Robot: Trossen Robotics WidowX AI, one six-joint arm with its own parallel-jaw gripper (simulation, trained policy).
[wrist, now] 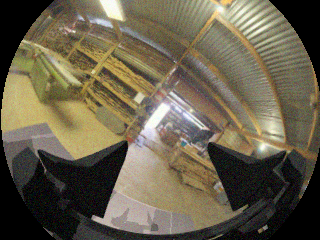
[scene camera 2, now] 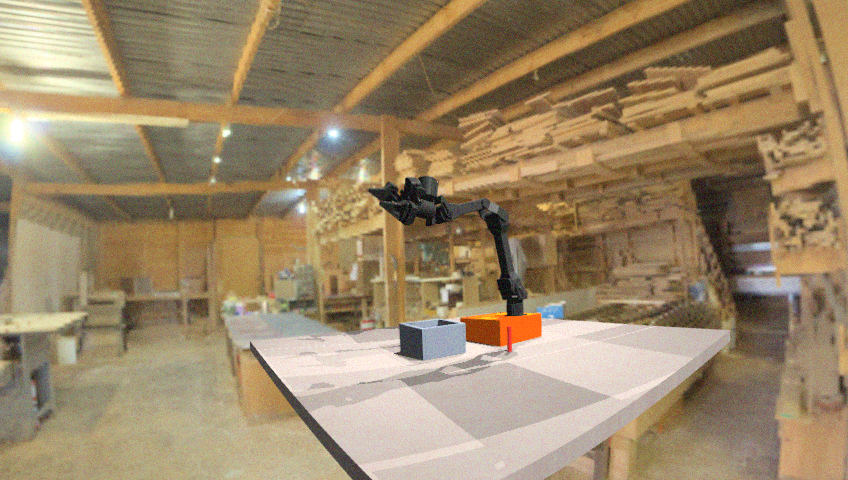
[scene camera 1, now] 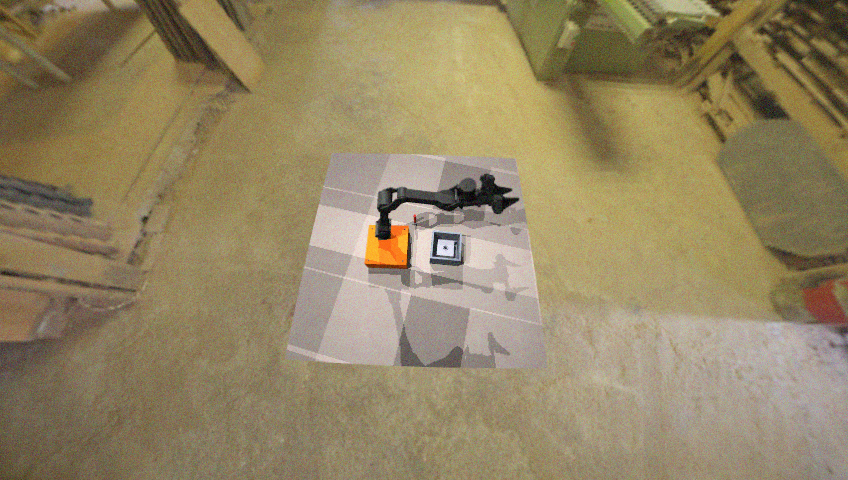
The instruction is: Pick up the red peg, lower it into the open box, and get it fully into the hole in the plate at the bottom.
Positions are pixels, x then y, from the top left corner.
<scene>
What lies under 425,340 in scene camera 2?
A blue-grey box.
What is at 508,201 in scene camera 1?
My gripper.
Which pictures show my gripper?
The wrist view, scene camera 2 and scene camera 1: all of them.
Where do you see a blue-grey box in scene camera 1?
At 441,235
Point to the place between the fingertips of my gripper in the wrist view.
169,146
</scene>
